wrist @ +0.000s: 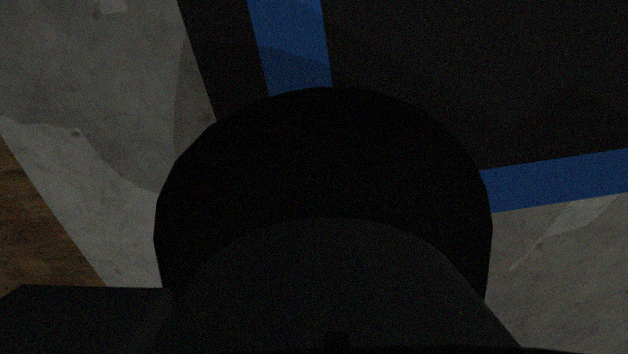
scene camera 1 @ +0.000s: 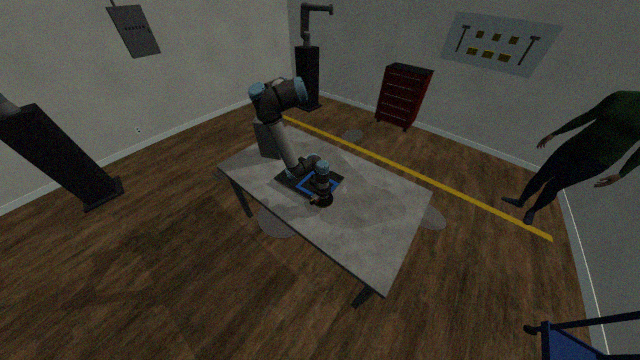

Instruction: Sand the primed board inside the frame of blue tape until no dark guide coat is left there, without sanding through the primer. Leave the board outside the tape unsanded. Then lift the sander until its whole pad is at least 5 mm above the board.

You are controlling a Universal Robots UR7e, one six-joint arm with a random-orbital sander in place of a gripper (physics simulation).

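My sander, fitted in place of a gripper, is at the near edge of the board, with its round black pad low. Whether the pad touches the board or hangs above it cannot be told. The board lies on the table. The blue tape shows as two bands in the wrist view, and the pad hides the corner between them. The visible surface inside the tape looks evenly dark in the wrist view, as does the strip left of it. No fingers show.
The grey table extends around the board. A grey block stands by the arm's base. A red tool cabinet stands behind the yellow floor line. A person is at the right, beyond that line.
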